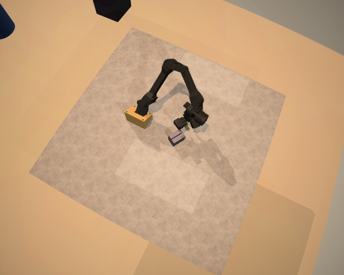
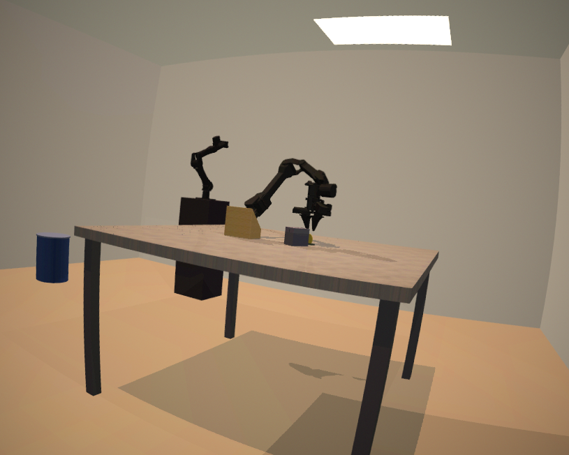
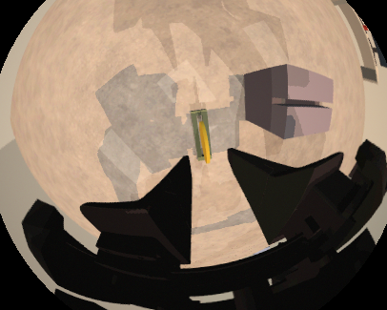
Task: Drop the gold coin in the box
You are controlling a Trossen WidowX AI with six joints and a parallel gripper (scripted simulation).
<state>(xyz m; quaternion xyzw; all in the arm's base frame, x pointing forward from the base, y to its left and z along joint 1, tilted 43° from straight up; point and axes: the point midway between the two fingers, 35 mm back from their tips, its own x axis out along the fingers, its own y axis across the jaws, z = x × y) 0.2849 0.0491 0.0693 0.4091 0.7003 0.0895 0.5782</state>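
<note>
Right now my gripper tip is 4 cm above the gold coin.
</note>
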